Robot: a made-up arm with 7 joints.
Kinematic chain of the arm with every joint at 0, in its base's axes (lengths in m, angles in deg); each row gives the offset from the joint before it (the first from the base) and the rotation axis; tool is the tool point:
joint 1: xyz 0 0.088 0 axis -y
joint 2: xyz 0 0.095 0 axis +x
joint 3: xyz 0 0 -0.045 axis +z
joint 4: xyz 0 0 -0.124 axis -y
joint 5: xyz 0 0 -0.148 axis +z
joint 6: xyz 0 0 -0.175 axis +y
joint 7: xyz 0 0 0 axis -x
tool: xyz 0 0 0
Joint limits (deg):
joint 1: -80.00..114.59
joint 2: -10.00..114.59
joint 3: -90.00..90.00
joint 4: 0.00..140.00
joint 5: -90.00..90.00
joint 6: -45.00..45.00
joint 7: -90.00..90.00
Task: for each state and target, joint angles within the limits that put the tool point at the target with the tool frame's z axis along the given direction. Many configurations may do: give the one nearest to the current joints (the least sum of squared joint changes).
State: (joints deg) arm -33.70 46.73 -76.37 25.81 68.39 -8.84 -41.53
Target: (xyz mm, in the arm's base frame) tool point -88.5 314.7 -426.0 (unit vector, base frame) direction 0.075 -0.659 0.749
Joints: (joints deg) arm -23.46 46.90 -68.21 47.50 74.65 -1.27 -39.75
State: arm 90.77 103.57 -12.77 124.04 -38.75 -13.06 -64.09
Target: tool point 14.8 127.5 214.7 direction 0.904 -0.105 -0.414
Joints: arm 70.07 59.18 6.20 139.89 -9.08 1.26 -64.25
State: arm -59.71 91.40 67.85 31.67 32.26 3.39 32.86
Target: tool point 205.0 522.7 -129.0 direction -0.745 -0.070 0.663
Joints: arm -70.71 75.43 50.70 67.84 38.21 -5.96 32.40
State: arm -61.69 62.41 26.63 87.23 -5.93 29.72 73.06
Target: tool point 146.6 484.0 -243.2 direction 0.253 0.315 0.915
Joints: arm -49.24 58.93 22.24 69.44 2.45 27.84 76.35
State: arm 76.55 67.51 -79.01 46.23 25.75 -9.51 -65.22
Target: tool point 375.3 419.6 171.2 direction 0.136 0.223 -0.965
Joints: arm 114.26 50.52 -89.36 31.34 -14.50 -19.18 -78.42
